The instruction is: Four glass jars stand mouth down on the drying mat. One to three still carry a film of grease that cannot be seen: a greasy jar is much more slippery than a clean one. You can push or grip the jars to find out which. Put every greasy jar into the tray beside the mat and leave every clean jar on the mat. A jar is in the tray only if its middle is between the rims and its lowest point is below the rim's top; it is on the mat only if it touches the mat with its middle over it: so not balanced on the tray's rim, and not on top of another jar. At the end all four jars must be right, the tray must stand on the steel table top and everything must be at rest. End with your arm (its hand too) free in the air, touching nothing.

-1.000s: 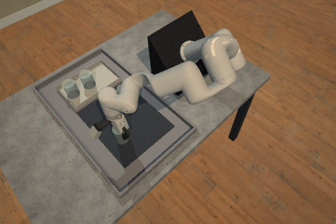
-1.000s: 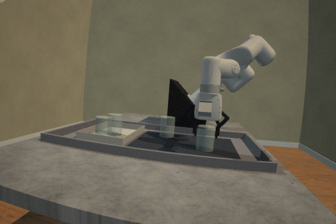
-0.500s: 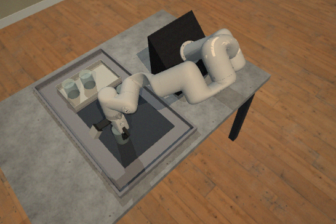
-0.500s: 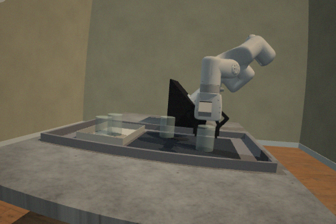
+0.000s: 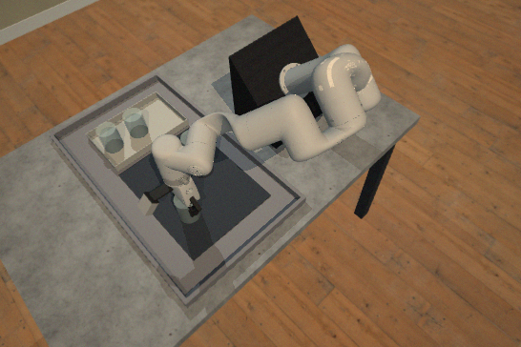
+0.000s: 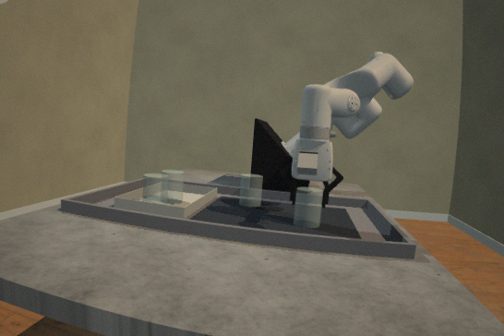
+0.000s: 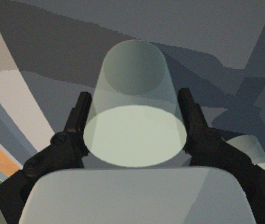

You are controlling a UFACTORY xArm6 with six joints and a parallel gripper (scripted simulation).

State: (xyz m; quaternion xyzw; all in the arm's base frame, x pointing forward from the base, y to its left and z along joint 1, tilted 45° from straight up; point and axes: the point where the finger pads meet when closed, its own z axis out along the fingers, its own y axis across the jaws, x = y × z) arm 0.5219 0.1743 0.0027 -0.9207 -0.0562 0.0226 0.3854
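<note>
The dark mat lies 8 cm to the right of my hand, 7 cm below it and 6 cm behind it. Also, from my hand: cream tray (40 cm to the right, 6 cm below, 3 cm behind).
</note>
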